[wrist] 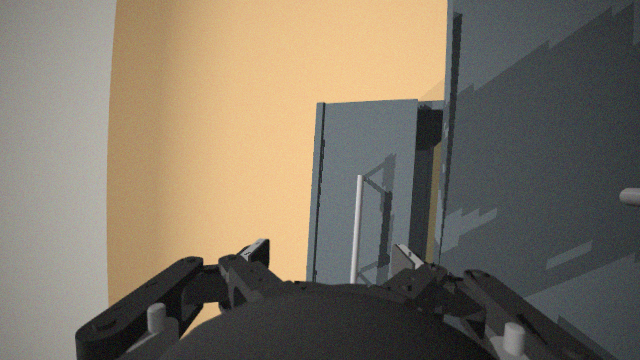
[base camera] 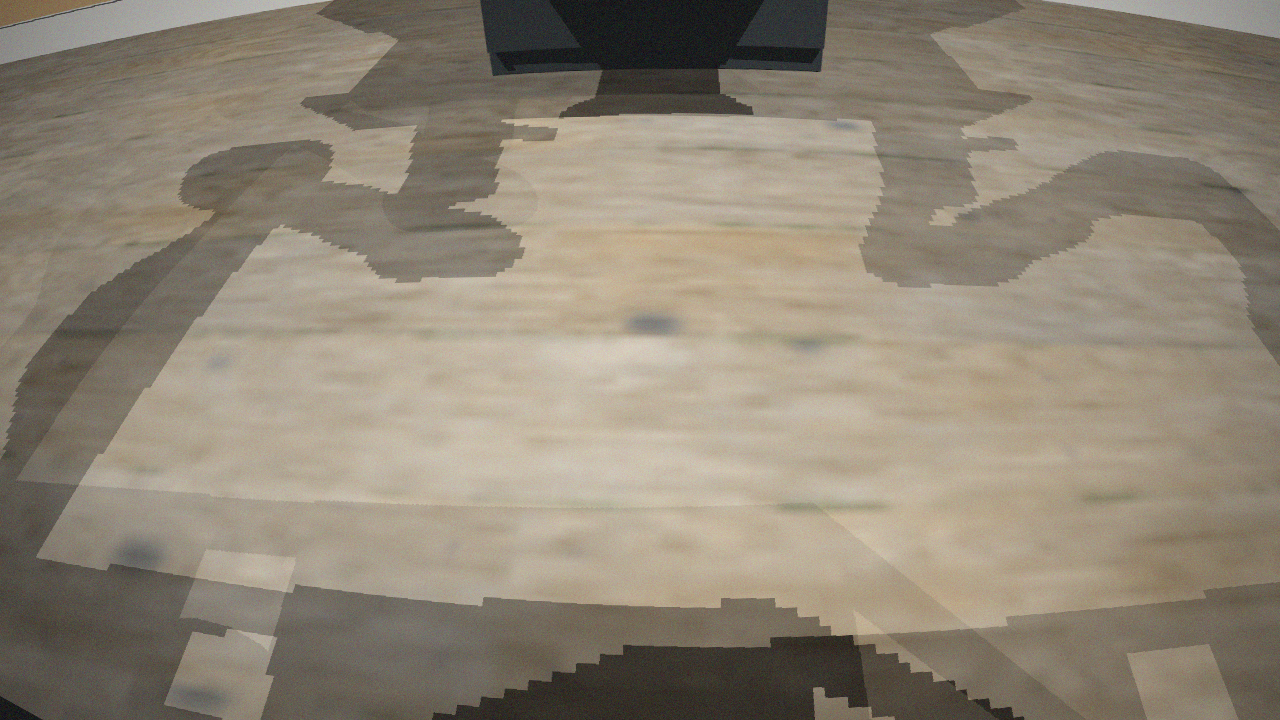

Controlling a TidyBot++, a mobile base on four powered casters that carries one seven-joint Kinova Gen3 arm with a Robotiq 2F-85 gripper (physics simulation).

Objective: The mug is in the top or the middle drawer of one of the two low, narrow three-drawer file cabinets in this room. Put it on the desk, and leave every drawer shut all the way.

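A blue-grey file cabinet (base camera: 657, 31) (wrist: 316, 165) shows its low end at the top of the base camera view; in the wrist view it appears turned on its side. There its top drawer front (wrist: 340, 150) has a thin pale bar handle (wrist: 357, 225) and looks shut. Right of it a dark gap shows, then the front panel of the open middle drawer (wrist: 500, 150), large and close, with a handle end at the right edge. My gripper (wrist: 330, 255) is open and empty, in front of the cabinet. The mug and the desk do not show; the inside of the drawer is hidden.
An orange wall (wrist: 225, 125) stands behind the cabinet, with a pale grey surface (wrist: 50, 150) at the left of the wrist view. The wooden floor (base camera: 644, 402) lies before the base, with shadows of the arm and the cabinet on it.
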